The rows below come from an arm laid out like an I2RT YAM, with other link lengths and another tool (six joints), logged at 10 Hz.
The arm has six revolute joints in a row. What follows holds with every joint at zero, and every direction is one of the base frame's.
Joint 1 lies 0.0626 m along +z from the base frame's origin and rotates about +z.
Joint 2 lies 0.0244 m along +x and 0.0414 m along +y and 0.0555 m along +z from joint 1 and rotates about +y.
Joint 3 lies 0.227 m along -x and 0.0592 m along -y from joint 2 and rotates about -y.
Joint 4 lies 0.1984 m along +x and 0.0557 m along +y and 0.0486 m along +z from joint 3 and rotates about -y.
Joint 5 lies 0.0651 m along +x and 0.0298 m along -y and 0.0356 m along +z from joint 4 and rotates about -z.
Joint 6 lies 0.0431 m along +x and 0.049 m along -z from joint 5 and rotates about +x.
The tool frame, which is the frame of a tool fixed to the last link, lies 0.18 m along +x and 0.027 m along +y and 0.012 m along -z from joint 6; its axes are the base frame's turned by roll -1.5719, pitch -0.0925 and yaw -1.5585 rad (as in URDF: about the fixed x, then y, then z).
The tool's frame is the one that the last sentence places.
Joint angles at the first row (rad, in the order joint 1, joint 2, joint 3, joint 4, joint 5, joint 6):
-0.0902, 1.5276, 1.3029, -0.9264, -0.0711, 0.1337
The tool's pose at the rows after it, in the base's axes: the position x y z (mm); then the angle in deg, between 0 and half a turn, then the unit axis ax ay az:
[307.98 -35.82 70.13 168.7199 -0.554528 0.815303 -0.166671]
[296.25 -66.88 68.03 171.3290 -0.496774 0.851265 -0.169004]
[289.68 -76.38 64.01 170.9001 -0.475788 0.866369 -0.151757]
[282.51 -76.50 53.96 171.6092 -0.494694 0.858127 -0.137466]
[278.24 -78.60 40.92 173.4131 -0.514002 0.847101 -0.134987]
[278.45 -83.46 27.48 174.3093 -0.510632 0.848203 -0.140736]
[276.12 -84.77 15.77 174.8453 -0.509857 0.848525 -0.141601]
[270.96 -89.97 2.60 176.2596 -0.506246 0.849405 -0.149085]
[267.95 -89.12 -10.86 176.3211 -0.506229 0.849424 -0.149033]
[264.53 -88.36 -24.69 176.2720 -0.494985 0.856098 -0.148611]
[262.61 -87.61 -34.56 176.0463 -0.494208 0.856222 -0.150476]
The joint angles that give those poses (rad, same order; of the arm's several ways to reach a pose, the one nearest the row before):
-0.1497, 1.5349, 1.3029, -0.9680, 0.1200, 0.2989
-0.2359, 1.5352, 1.3021, -0.9943, 0.1486, 0.3474
-0.3042, 1.5360, 1.2896, -0.9966, 0.1055, 0.3393
-0.3298, 1.5448, 1.2598, -0.9836, 0.0815, 0.2772
-0.3294, 1.5662, 1.2263, -0.9505, 0.0959, 0.2314
-0.3294, 1.5825, 1.1770, -0.8860, 0.1162, 0.2355
-0.3298, 1.5902, 1.1279, -0.8337, 0.1246, 0.2359
-0.3298, 1.5959, 1.0679, -0.7723, 0.1539, 0.2394
-0.3298, 1.6028, 1.0058, -0.7040, 0.1547, 0.2394
-0.3298, 1.6123, 0.9420, -0.6331, 0.1570, 0.2657
-0.3298, 1.6184, 0.8928, -0.5724, 0.1566, 0.2668

